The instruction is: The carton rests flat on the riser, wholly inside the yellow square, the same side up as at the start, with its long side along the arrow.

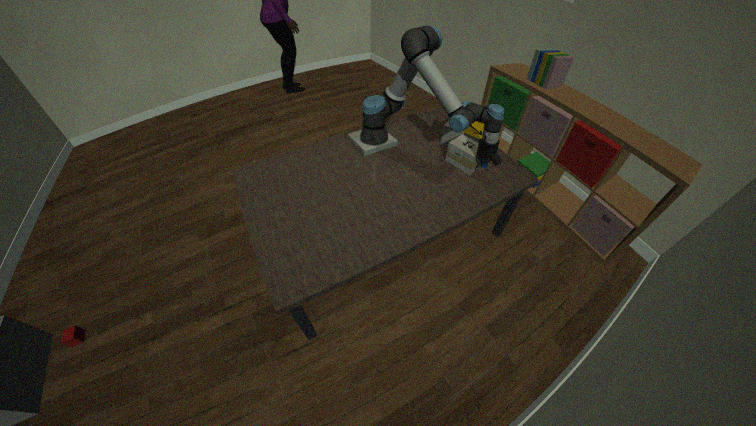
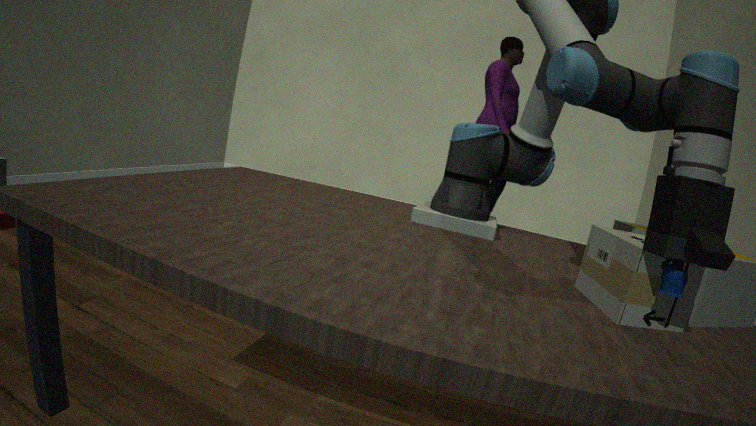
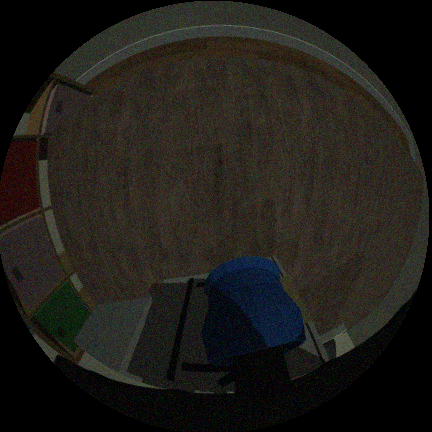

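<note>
The white carton [image 1: 458, 153] [image 2: 608, 259] [image 3: 160, 322] with black arrow marks stands on the table against the grey riser [image 2: 730, 297]. The riser's yellow square [image 1: 475, 129] [image 2: 743, 257] shows behind the arm. My suction cup [image 1: 484, 163] [image 2: 673, 291] [image 3: 245, 273] is blue and points straight down. It hangs low beside the carton's arrow-marked side face, below the carton's top and a little above the table [image 1: 343, 211] [image 2: 316, 253] [image 3: 216, 160]. I see nothing held on the cup. The tool hides part of the carton and riser.
The arm's base [image 1: 374, 132] [image 2: 465, 180] stands at the table's back. A shelf unit [image 1: 624, 124] with coloured bins and books [image 1: 550, 68] stands close behind the riser. A person [image 1: 285, 31] [image 2: 500, 90] stands near the far wall. A red cube [image 1: 72, 335] lies on the floor.
</note>
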